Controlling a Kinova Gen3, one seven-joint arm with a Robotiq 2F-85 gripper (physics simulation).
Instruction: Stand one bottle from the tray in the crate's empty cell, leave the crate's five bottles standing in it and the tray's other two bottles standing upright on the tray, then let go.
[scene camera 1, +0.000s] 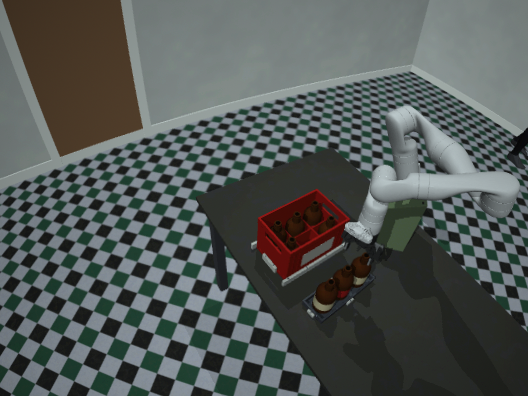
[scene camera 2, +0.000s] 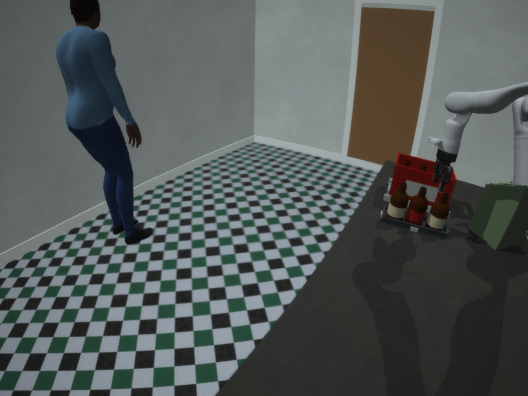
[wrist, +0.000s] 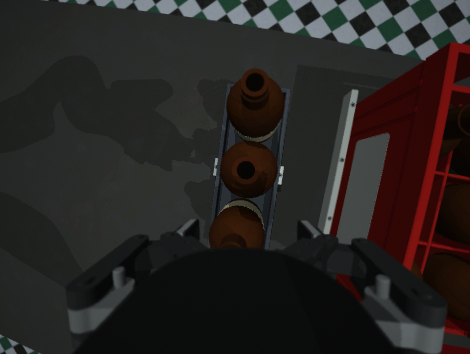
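Seen in the pictures: gripper, fingertip midpoint: (scene camera 1: 357, 256) (scene camera 2: 437, 187) (wrist: 247, 231); arm's base at its link origin: (scene camera 2: 525, 184).
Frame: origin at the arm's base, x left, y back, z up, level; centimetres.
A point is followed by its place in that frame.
Observation:
The red crate (scene camera 1: 295, 265) @[y -49.6, x -6.8, z -16.9 cm] (scene camera 2: 399, 175) @[y -50.3, x -6.8, z -11.8 cm] (wrist: 405, 125) @[y -47.1, x -6.7, z -10.8 cm] holds five brown bottles; in scene view 1 its middle cell on the tray's side (scene camera 1: 309, 237) @[y -35.0, x -15.1, z -20.4 cm] looks empty. The dark tray (scene camera 1: 339, 306) @[y -45.5, x 13.2, z -22.3 cm] (wrist: 286, 117) @[y -49.6, x 3.4, z -22.3 cm] beside it carries three upright brown bottles: a cream-labelled one (scene camera 1: 325, 296) @[y -51.2, x 9.7, z -13.5 cm] (scene camera 2: 398, 204) @[y -48.8, x 11.9, z -16.2 cm] (wrist: 256, 112) @[y -47.0, x 7.9, z -12.5 cm] at the table-edge end, a red-labelled one (scene camera 1: 343, 282) @[y -42.9, x 9.6, z -13.4 cm] (scene camera 2: 417, 207) @[y -41.3, x 11.6, z -15.6 cm] (wrist: 250, 182) @[y -39.5, x 7.4, z -8.8 cm] in the middle, and a cream-labelled one (scene camera 1: 360, 272) @[y -34.6, x 10.2, z -14.5 cm] (scene camera 2: 439, 214) @[y -32.2, x 11.9, z -16.0 cm] (wrist: 236, 225) @[y -34.0, x 8.3, z -12.8 cm] at the other end. My gripper (scene camera 1: 369, 251) (scene camera 2: 442, 185) @[y -35.4, x 7.0, z -7.5 cm] (wrist: 247, 231) @[y -35.4, x 7.0, z -7.5 cm] is open and empty, close above this last bottle's neck.
A green block-shaped object (scene camera 1: 400, 227) @[y -8.9, x 7.2, z -11.2 cm] (scene camera 2: 500, 215) @[y -8.1, x 8.2, z -11.7 cm] stands on the table (scene camera 1: 425, 345) @[y -30.8, x 44.0, z -24.8 cm] (scene camera 2: 320, 345) @[y -59.0, x 74.3, z -24.8 cm] near the arm's base. A pale rail (scene camera 1: 312, 265) @[y -41.8, x -5.4, z -22.1 cm] (wrist: 342, 160) @[y -44.0, x -6.0, z -21.8 cm] runs along the crate's foot on the tray's side. A person in blue (scene camera 2: 90, 75) stands on the floor away from the table.

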